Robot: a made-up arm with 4 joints.
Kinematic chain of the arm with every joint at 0, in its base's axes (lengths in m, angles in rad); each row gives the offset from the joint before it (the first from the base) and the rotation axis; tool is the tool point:
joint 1: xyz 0 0 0.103 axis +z
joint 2: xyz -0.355 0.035 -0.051 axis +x
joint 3: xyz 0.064 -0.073 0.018 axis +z
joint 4: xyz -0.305 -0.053 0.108 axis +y
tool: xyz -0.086 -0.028 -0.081
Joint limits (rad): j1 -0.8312..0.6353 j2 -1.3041..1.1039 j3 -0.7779..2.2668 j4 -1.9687..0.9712
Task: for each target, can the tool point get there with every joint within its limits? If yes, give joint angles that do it. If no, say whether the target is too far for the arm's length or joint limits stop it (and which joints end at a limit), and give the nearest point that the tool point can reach.
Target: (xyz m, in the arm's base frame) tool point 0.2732 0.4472 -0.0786
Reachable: no: joint limits stop it (at a limit: joint 1, joint 2, joint 3, joint 4) | nearest point -0.2460 0.4364 0.0653 | short by 0.539 m
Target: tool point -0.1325 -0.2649 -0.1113
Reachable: yes | joints 0.0419 0.5327 1.8098 -0.9367
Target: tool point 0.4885 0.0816 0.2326
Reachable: no: joint limits stop it (at a limit: joint 1, joint 3) | nearest point 0.1910 -0.1878 0.2607 | short by 0.402 m
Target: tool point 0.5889 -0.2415 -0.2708
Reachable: no: joint limits stop it (at a limit: joint 1, joint 4) | nearest point 0.2048 -0.2218 -0.1349 | short by 0.408 m
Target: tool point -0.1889 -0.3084 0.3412
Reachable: yes | joints -0.2388 -0.4122 1.8143 0.6452
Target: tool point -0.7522 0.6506 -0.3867
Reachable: no: too far | nearest point -0.5665 0.3773 -0.1594 | short by 0.401 m
